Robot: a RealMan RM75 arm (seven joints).
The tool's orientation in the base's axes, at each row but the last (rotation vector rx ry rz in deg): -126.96 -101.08 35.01; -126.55 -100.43 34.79; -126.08 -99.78 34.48; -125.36 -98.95 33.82; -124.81 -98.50 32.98; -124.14 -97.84 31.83; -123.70 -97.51 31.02; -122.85 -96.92 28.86; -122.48 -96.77 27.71; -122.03 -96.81 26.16
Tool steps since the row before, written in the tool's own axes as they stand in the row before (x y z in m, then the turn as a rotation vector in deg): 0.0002 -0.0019 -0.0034 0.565 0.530 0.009; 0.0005 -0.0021 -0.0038 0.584 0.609 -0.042; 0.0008 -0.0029 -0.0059 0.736 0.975 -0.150; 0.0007 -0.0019 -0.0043 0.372 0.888 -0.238; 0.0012 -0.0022 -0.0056 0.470 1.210 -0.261; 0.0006 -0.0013 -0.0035 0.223 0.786 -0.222; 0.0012 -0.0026 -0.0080 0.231 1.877 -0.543; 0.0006 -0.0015 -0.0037 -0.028 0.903 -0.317; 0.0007 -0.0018 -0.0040 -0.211 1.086 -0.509; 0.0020 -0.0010 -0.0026 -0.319 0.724 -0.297
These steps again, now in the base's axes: 0.0000 0.0009 0.0038 0.558 0.419 -0.336; 0.0001 0.0012 0.0042 0.654 0.422 -0.330; 0.0005 0.0017 0.0064 1.048 0.486 -0.425; 0.0006 0.0012 0.0045 0.945 0.155 -0.258; 0.0011 0.0017 0.0058 1.249 0.175 -0.402; 0.0007 0.0008 0.0036 0.820 0.033 -0.207; 0.0020 0.0015 0.0081 1.902 -0.215 -0.457; 0.0007 0.0007 0.0039 0.912 -0.242 -0.164; 0.0006 0.0008 0.0043 1.119 -0.474 -0.079; 0.0008 0.0019 0.0027 0.686 -0.486 -0.087
